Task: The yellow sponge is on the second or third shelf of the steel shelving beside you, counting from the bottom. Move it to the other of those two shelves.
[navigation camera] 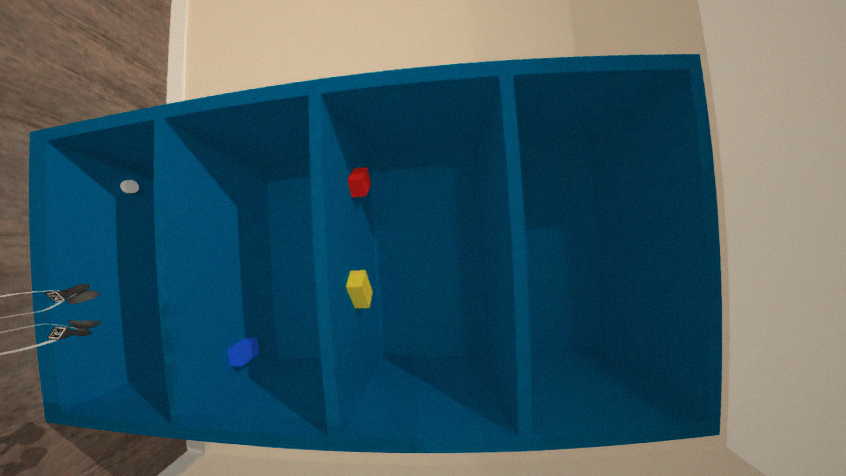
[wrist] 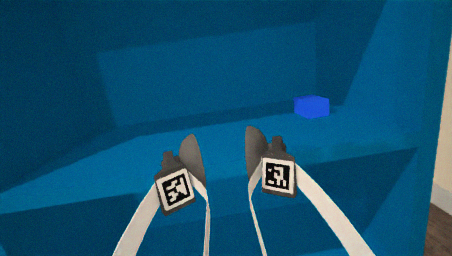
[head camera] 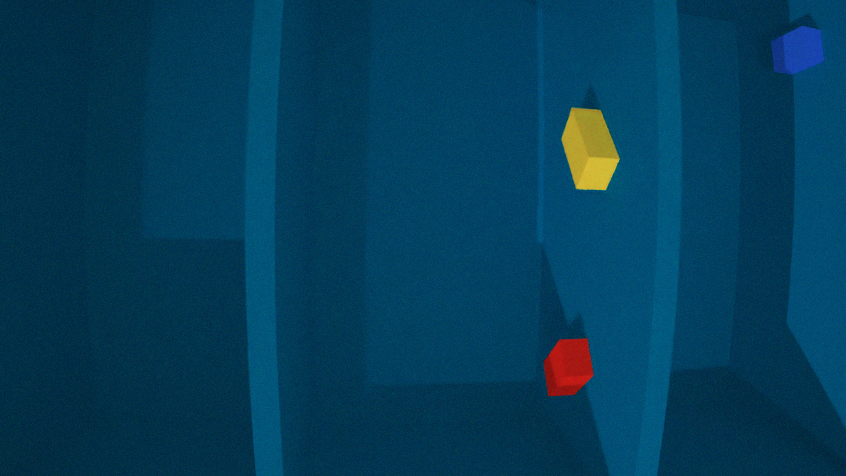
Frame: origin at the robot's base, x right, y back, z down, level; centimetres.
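Seen in the pictures: gripper, between the fingertips: [navigation camera: 97,307] [wrist: 223,148].
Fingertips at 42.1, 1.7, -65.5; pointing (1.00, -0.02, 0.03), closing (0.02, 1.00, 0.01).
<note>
A point is followed by its place in that frame, as x, y, z.
The yellow sponge [head camera: 590,148] @(77.6, 4.7, -102.9) [navigation camera: 359,288] @(76.9, 4.0, -102.8) lies on the third shelf from the bottom of the blue shelving [head camera: 668,236] @(65.1, -5.7, -97.5) [navigation camera: 319,236] @(64.9, -10.1, -97.5) [wrist: 434,110] @(66.9, 41.3, -57.2). The head and navigation views show the shelving turned sideways. The sponge does not show in the wrist view. My gripper [navigation camera: 88,309] @(42.1, 1.7, -65.5) [wrist: 223,148] @(42.1, 1.7, -65.5) is open, with nothing between its fingertips. In the navigation view it appears over the lowest compartment, well away from the sponge. In the wrist view it points at the second shelf, near the height of its front edge. The gripper does not show in the head view.
A red block [head camera: 569,365] @(82.0, -26.3, -102.6) [navigation camera: 359,182] @(81.7, -26.8, -102.6) lies on the sponge's shelf, to one side of it. A blue block [head camera: 798,50] @(87.0, 25.7, -57.9) [navigation camera: 242,352] @(86.5, 25.5, -57.9) [wrist: 311,107] @(85.2, 24.9, -56.4) lies on the second shelf, right of the fingers in the wrist view. A white round object [navigation camera: 129,186] @(86.7, -35.2, -10.0) is in the lowest compartment.
</note>
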